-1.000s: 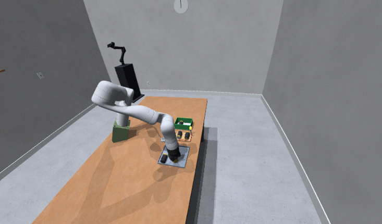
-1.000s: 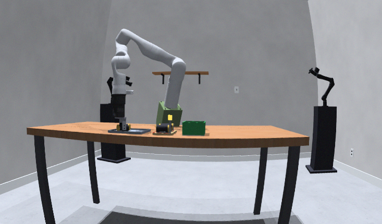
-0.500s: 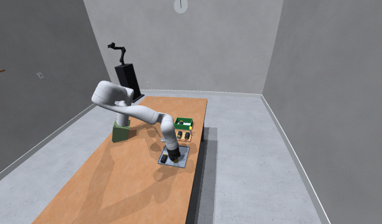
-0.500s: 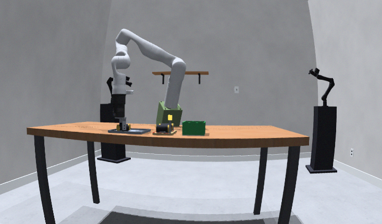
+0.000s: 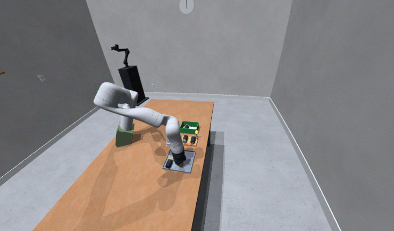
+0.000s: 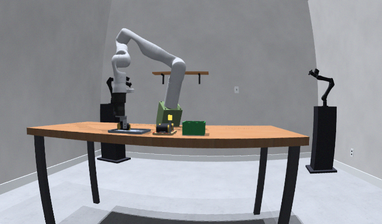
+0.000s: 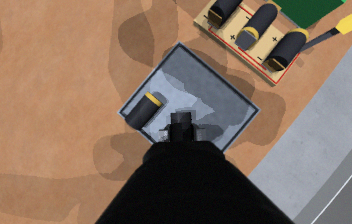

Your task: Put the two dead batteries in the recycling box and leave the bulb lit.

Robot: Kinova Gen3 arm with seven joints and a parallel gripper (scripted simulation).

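Right now my hand is 3 cm to the right of the grey tray, 3 cm above it and 2 cm past it. Round my hand: green recycling box (35 cm to the left, 9 cm behind, 2 cm below).
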